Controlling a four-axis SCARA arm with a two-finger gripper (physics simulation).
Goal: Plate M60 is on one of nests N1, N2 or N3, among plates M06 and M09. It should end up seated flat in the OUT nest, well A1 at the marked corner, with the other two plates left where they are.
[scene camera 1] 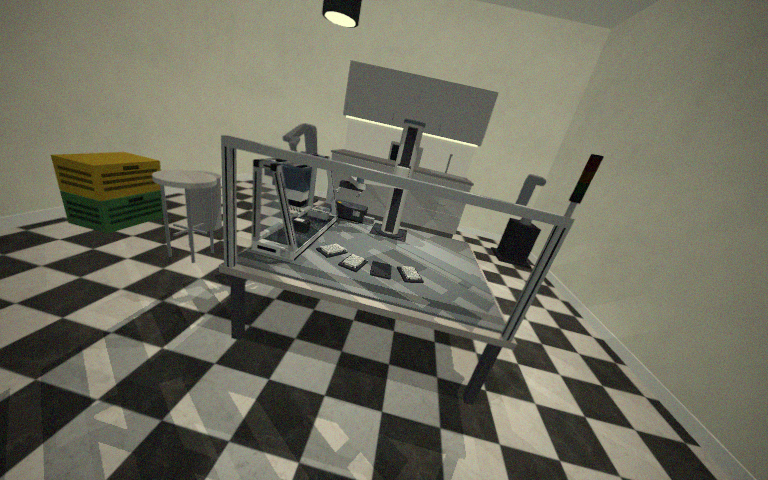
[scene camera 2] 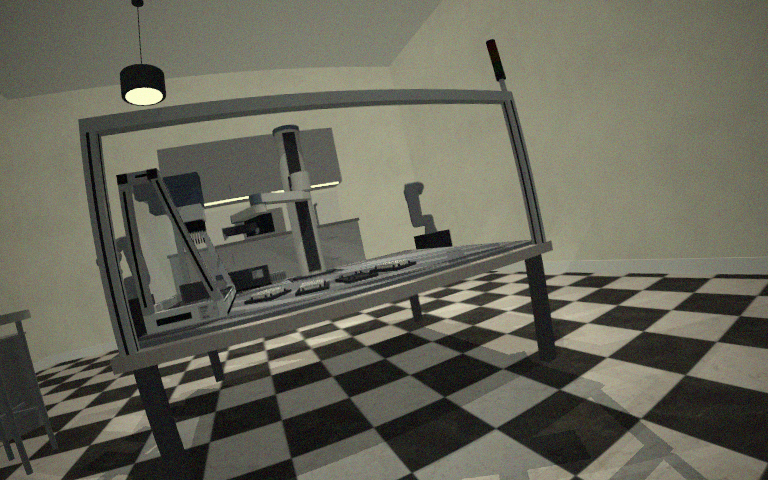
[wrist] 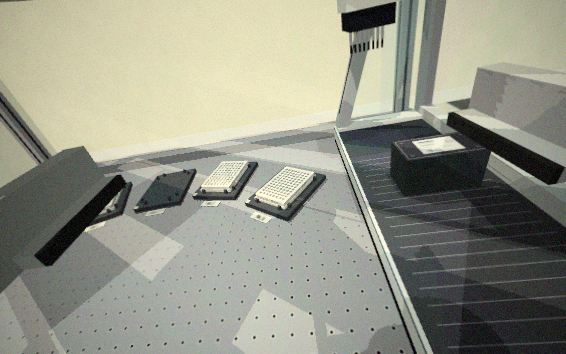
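Pixels of known places: gripper, fingertip midpoint: [scene camera 1: 347, 193] [scene camera 2: 241, 232] [wrist: 274, 132]; arm's base, link origin: [scene camera 1: 388, 233].
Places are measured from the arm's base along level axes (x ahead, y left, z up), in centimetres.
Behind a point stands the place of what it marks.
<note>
Three pale plates sit on dark nests in a row: one plate [scene camera 1: 332, 249] @[x 64.7, y -29.6, z 3.8 cm] [scene camera 2: 268, 293] @[x 69.0, y -30.4, z 3.7 cm] [wrist: 285, 187] @[x 60.6, y -30.4, z 3.7 cm], a second plate [scene camera 1: 353, 261] @[x 73.0, y -13.8, z 3.8 cm] [scene camera 2: 312, 285] @[x 77.2, y -14.9, z 3.6 cm] [wrist: 225, 176] @[x 69.4, y -14.3, z 3.8 cm], and a third plate [scene camera 1: 410, 273] @[x 69.9, y 20.9, z 3.8 cm] [scene camera 2: 394, 264] @[x 74.3, y 19.1, z 3.5 cm] at the row's other end, mostly hidden by a finger in the wrist view. A bare dark nest [scene camera 1: 381, 269] @[x 71.5, y 3.5, z 2.5 cm] [scene camera 2: 356, 276] @[x 73.0, y 3.1, z 2.4 cm] [wrist: 165, 190] @[x 69.1, y 3.1, z 2.5 cm] lies between the second and third plates. Nest labels and plate names are too small to read. My gripper [scene camera 2: 240, 230] @[x 25.3, y -35.5, z 31.1 cm] [wrist: 274, 132] @[x 25.3, y -35.5, z 31.1 cm] is open and empty, high above the table and apart from the plates.
A framed pipetting deck [scene camera 1: 275, 247] @[x 85.0, y -56.4, z 6.5 cm] [scene camera 2: 186, 316] @[x 85.1, y -57.6, z 4.1 cm] [wrist: 367, 215] @[x 47.8, y -45.0, z 4.5 cm] stands beside the row, with a dark box [wrist: 437, 162] @[x 49.5, y -56.0, z 12.1 cm] on it. The arm's column [scene camera 1: 394, 212] @[x 7.7, y 0.9, z 21.0 cm] [scene camera 2: 305, 226] @[x 7.7, y -0.4, z 29.4 cm] rises behind the nests. A dark case [scene camera 1: 352, 211] @[x -3.6, y -35.2, z 9.9 cm] [scene camera 2: 249, 278] @[x -3.4, y -36.6, z 7.3 cm] stands near it. An outer frame [scene camera 1: 229, 203] @[x 104.4, y -69.1, z 33.4 cm] [scene camera 2: 300, 98] @[x 104.4, y -12.3, z 60.3 cm] surrounds the table.
</note>
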